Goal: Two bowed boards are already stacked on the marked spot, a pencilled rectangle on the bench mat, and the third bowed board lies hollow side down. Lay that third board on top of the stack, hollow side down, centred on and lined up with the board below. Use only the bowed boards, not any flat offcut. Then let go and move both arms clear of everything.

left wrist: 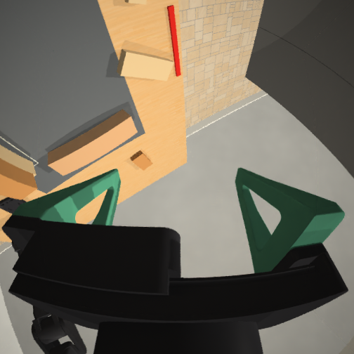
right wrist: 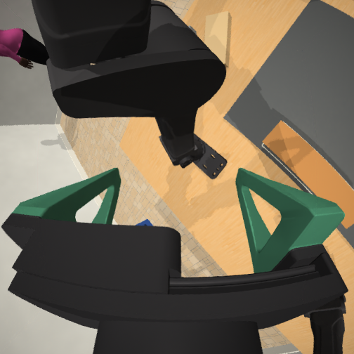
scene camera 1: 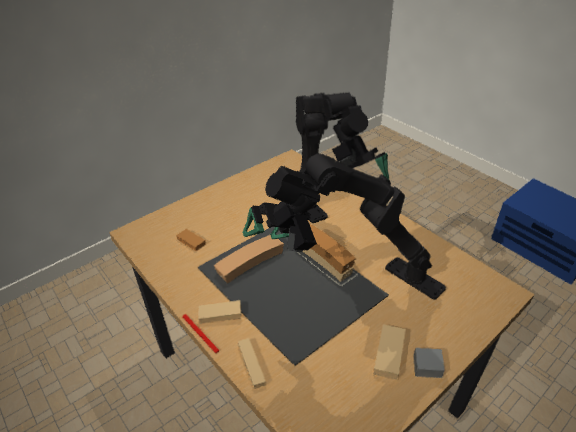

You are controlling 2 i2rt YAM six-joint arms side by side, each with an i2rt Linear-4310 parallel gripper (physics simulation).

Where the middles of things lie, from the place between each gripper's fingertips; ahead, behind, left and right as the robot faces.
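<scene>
The pinkish-tan board [scene camera 1: 245,258] is 200 mm to the right of my left hand, 100 mm behind it and 280 mm below it. I see the pale block [scene camera 1: 389,354] too, which is far below my left hand, far to the left of it and a good way behind it. Counting from that same left hand, the brown bowed board [scene camera 1: 335,254] sits 50 mm to the right, 290 mm behind and 240 mm below, while the dark bench mat [scene camera 1: 298,297] is 50 mm to the right, 160 mm behind and 330 mm below.
As for my right hand, the brown bowed board is 6 cm ahead of it, 13 cm to the right of it and 27 cm below it. The pinkish-tan board is 25 cm ahead of my right hand, 28 cm to the right of it and 31 cm below it. Measured from my right hand again, the dark bench mat is 13 cm to the right, 19 cm ahead and 35 cm below, and the pale block lies far to the left, far below and a good way ahead.
</scene>
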